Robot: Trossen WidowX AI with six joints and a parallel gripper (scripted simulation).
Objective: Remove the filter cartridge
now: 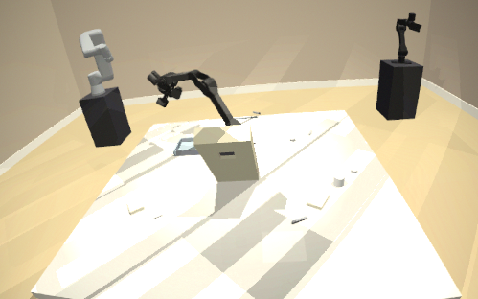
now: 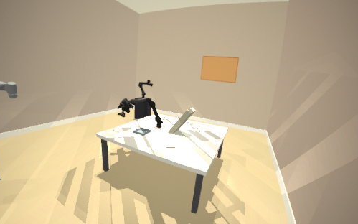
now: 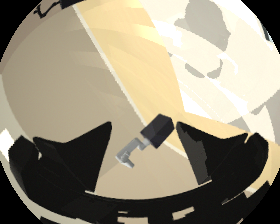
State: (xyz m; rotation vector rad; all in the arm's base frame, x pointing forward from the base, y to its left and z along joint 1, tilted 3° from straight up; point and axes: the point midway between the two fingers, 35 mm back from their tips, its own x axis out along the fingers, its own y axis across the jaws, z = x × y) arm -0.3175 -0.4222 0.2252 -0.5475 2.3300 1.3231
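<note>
My gripper tip is 71 cm short of the round filter cartridge, 42 cm to the right of it and 1 cm below it. From my gripper tip the other things lie so: beige service panel: 67 cm ahead, 42 cm to the left, 7 cm below; then blue-grey tray: 27 cm ahead, 14 cm to the left, 23 cm below.
</note>
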